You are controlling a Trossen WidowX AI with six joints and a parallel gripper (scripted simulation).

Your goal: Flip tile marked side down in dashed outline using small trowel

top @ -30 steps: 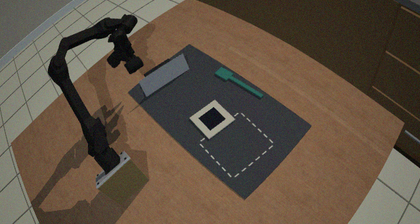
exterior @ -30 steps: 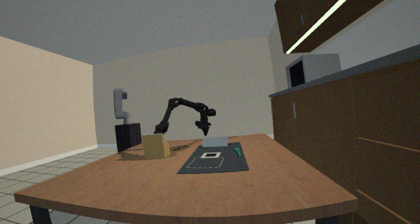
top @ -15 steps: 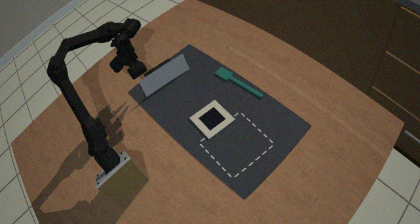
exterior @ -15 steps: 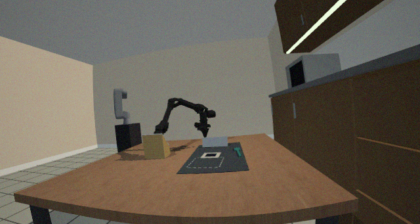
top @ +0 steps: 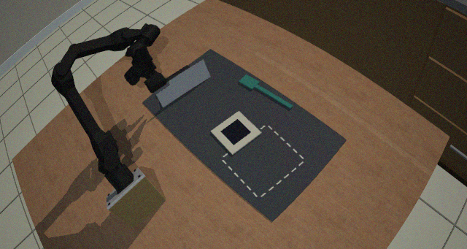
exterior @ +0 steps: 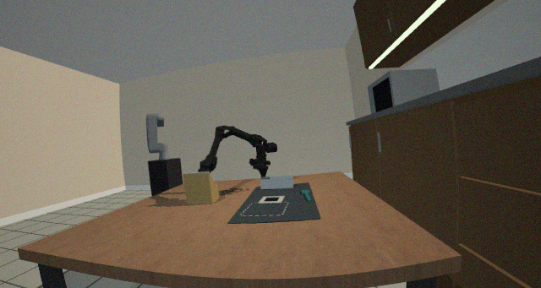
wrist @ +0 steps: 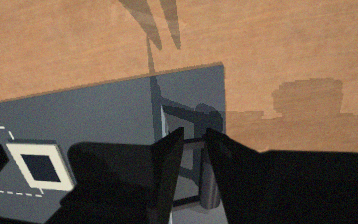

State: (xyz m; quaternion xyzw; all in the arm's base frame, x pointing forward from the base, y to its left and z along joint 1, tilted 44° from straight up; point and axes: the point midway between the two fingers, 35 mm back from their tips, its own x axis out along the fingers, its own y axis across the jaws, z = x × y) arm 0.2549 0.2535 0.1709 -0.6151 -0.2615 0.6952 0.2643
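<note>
Right now my gripper tip is 110 mm short of the trowel and 40 mm above it. The rest, counted from my gripper tip: dark mat: 140 mm ahead, 260 mm to the right, 80 mm below; then tile: 110 mm ahead, 300 mm to the right, 60 mm below; then teal flat tool: 270 mm ahead, 230 mm to the right, 60 mm below.
</note>
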